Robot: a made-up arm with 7 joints.
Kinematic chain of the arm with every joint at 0, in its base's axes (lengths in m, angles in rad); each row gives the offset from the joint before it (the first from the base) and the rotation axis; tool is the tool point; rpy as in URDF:
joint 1: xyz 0 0 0.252 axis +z
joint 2: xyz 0 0 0 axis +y
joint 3: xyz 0 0 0.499 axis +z
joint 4: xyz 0.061 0 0 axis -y
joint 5: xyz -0.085 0 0.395 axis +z
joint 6: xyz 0 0 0 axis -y
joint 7: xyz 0.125 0 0 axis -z
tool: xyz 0 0 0 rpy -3.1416 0 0
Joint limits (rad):
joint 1: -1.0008..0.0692
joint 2: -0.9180..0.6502
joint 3: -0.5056..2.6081
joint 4: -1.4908..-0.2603
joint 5: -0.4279..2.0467
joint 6: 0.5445..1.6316
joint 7: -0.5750..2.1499
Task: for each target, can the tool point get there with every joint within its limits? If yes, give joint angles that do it. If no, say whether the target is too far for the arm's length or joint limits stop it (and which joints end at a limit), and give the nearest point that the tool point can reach.
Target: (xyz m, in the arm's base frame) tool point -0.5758 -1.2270 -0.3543
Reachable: no: too far | nearest point 0.1245 -0.7405 0.4069 | short by 1.143 m
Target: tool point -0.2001 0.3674 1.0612
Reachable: yes | joints -0.2178 -0.7083 0.5807 -1.0187 1.2217 0.7052 1.5984
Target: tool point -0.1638 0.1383 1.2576
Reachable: yes | joints -0.0521 -0.2861 0.8102 -0.3813 1.1863 1.5498 1.4353
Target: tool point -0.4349 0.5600 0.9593
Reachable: yes | joints -0.6775 -0.6246 2.1819 -0.3700 0.4152 1.0361 1.5856
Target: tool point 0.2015 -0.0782 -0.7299
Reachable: no: joint limits stop it (at a limit: joint 2, joint 4, joint 6) | nearest point 0.6766 -0.2626 0.3456 | short by 1.190 m
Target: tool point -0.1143 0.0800 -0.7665
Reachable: no: joint limits stop it (at a limit: joint 2, joint 3, joint 4, joint 6) | nearest point -0.6019 0.4213 0.1973 | short by 1.133 m
